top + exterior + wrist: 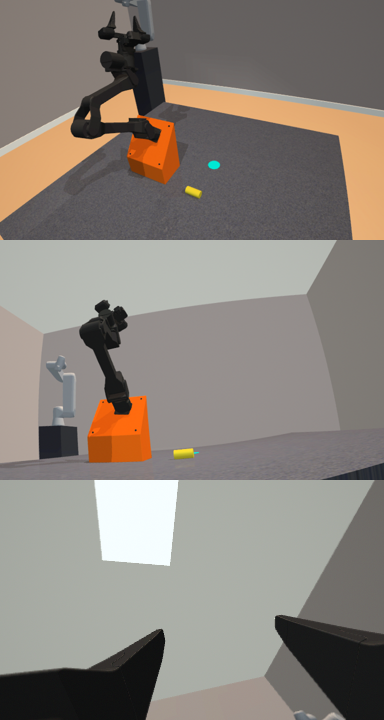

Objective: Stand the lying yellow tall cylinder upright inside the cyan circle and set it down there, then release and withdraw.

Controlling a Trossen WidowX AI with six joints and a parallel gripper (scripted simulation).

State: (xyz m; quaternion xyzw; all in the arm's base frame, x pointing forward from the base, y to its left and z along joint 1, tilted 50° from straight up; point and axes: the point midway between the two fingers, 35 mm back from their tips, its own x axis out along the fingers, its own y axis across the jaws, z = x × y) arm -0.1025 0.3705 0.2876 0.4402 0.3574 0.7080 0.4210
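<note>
Right now the yellow tall cylinder is 70 cm below my gripper tip, 31 cm ahead of it and 10 cm to the right of it. The rest, counted from my gripper tip: cyan circle: 71 cm below, 31 cm ahead, 10 cm to the left.
</note>
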